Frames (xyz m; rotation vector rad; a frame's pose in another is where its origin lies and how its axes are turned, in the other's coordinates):
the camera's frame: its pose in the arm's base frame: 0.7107 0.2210 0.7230 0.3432 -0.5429 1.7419
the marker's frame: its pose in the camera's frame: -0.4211 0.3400 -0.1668 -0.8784 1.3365 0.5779
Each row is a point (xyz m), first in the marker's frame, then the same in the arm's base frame.
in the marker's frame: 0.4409 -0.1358 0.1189
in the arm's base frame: 0.4872 0.3296 0.1033
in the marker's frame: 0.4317 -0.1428 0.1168
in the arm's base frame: 0.4903 0.3272 0.1143
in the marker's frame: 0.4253 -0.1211 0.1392
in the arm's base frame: 0.4611 0.3164 0.1076
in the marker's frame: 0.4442 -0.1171 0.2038
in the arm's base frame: 0.4024 0.3488 0.1011
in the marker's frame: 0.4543 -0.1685 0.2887
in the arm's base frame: 0.3429 0.4180 0.1415
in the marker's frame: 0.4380 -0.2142 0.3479
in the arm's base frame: 0.3018 0.4568 0.1931
